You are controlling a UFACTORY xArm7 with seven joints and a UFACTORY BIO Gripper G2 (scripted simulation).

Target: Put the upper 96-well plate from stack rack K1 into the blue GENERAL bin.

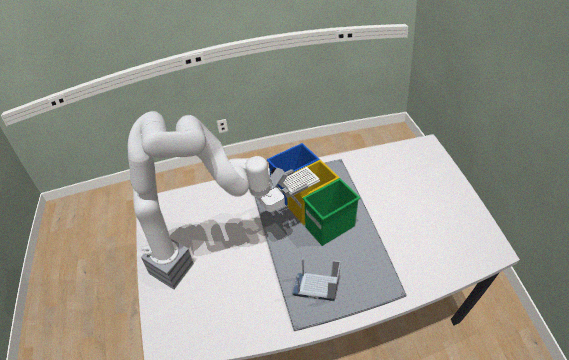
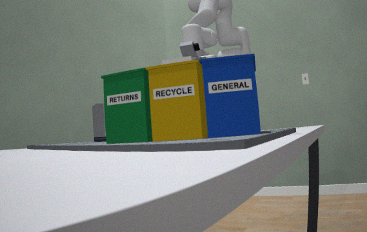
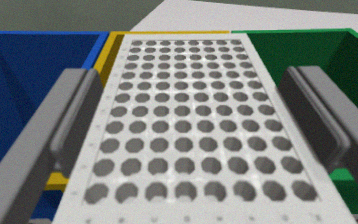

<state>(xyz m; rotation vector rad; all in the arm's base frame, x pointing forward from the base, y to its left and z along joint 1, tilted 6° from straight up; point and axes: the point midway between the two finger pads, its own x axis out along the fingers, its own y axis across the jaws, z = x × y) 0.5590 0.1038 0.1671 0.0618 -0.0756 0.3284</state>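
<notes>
My gripper is now 16 cm to the right of the blue general bin, 13 cm above it and 3 cm short of it. Round my hand: green returns bin: 13 cm below, 12 cm ahead, 9 cm to the right; then grey mat: 23 cm below, 11 cm to the right, 8 cm ahead; then yellow recycle bin: 13 cm below, 8 cm ahead, 4 cm to the left.
</notes>
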